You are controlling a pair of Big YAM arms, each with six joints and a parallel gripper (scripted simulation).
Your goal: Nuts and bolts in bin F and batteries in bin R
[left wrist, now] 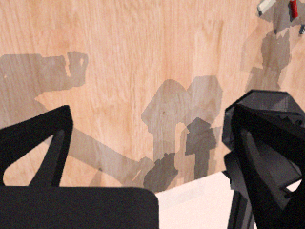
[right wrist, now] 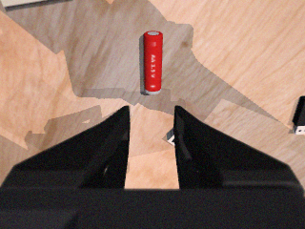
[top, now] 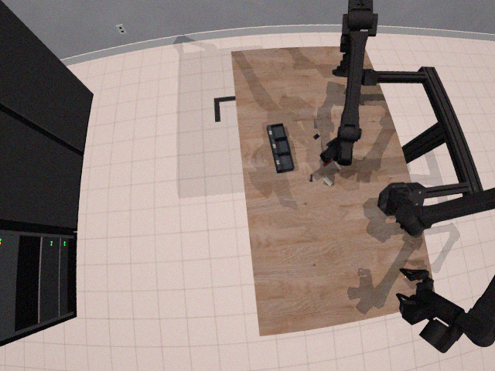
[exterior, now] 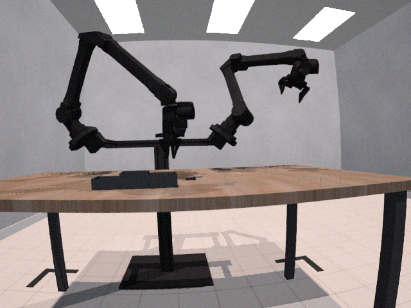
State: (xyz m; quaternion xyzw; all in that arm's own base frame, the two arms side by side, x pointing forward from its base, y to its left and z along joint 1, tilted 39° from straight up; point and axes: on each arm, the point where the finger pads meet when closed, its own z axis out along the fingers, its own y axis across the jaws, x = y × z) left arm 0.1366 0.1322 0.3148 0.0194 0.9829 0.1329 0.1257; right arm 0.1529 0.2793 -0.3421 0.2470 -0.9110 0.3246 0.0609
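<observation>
My right hand is 80 mm above the red battery. Round my right hand: beige block: 90 mm to the left, 80 mm below, 20 mm ahead; then silver piece: 80 mm below, 60 mm behind, 50 mm to the right; then black bolt: 100 mm ahead, 80 mm below, 70 mm to the left.
</observation>
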